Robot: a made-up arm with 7 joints.
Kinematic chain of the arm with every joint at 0, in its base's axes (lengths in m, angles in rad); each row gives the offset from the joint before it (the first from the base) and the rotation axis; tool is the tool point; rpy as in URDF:
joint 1: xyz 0 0 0.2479 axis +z
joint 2: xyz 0 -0.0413 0.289 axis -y
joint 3: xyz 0 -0.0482 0.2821 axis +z
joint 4: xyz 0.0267 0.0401 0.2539 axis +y
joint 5: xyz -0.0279 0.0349 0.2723 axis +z
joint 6: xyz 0 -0.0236 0.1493 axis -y
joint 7: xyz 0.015 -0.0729 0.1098 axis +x
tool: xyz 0 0 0 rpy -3.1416 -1.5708 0
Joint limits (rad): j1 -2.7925..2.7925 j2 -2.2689..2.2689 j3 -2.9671..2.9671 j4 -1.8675..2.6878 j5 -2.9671..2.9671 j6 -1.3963..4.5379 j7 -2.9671..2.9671
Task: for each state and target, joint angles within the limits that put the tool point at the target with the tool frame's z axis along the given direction. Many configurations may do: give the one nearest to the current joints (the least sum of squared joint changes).
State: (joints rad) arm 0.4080 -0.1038 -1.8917 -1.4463 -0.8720 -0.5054 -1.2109
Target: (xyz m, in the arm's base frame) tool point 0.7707 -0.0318 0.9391 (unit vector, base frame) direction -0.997 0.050 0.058
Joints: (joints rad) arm -0.2650 -0.8545 -2.3701 -0.6533 -1.3195 -1.2293 -1.2109
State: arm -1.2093 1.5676 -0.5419 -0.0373 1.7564 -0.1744 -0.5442
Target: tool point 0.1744 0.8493 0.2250 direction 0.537 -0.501 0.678
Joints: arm -1.4596 1.7166 -0.6062 -0.9145 2.0572 -0.6007 -0.5442
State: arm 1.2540 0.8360 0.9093 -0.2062 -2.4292 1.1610 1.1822
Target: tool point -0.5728 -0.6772 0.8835 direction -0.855 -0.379 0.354
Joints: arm 0.9012 0.9976 1.2125 0.1463 -2.2150 1.9480 1.1822
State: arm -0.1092 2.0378 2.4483 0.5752 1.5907 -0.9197 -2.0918
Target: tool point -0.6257 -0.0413 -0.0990 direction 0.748 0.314 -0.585
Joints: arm 0.6877 2.1948 1.8633 0.9477 1.3041 -0.1321 -2.0918
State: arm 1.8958 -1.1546 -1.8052 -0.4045 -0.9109 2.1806 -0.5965
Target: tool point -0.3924 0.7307 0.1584 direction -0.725 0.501 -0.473
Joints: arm 1.9564 -1.9846 -1.4285 -0.0907 -0.4937 2.0154 -0.5965
